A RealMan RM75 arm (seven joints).
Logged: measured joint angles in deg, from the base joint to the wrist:
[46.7 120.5 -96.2 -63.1 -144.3 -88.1 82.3]
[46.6 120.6 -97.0 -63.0 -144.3 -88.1 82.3]
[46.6 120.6 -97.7 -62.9 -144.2 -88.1 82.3]
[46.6 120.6 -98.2 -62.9 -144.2 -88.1 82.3]
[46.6 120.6 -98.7 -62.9 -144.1 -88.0 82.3]
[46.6 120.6 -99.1 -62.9 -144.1 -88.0 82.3]
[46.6 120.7 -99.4 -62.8 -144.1 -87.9 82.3]
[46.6 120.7 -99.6 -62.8 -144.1 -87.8 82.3]
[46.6 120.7 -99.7 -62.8 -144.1 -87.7 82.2]
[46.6 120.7 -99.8 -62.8 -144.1 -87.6 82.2]
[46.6 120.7 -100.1 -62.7 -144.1 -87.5 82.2]
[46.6 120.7 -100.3 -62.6 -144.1 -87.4 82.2]
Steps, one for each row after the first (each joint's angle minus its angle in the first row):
[-0.1 0.1 -0.8 0.1 0.0 0.0 0.0]
[-0.1 0.1 -1.5 0.2 0.1 0.0 0.0]
[-0.1 0.1 -2.0 0.2 0.1 0.0 0.0]
[-0.1 0.1 -2.5 0.2 0.2 0.1 0.0]
[-0.1 0.1 -2.9 0.2 0.2 0.1 0.0]
[-0.1 0.2 -3.2 0.3 0.2 0.2 0.0]
[-0.1 0.2 -3.4 0.3 0.2 0.3 0.0]
[-0.1 0.2 -3.5 0.3 0.2 0.4 -0.1]
[-0.1 0.2 -3.6 0.3 0.2 0.5 -0.1]
[-0.1 0.2 -3.9 0.4 0.2 0.6 -0.1]
[-0.1 0.2 -4.1 0.5 0.2 0.7 -0.1]

